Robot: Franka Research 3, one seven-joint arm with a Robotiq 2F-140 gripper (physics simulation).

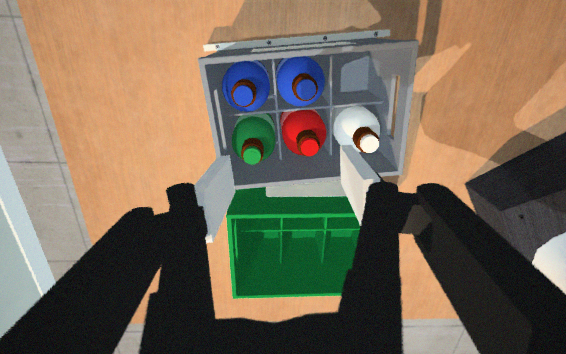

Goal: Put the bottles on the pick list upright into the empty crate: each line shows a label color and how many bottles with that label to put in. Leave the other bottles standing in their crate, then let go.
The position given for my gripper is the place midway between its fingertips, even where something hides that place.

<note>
I see my gripper (286, 169), a red bottle (304, 132), a white bottle (353, 125) and a blue bottle (245, 85).
</note>
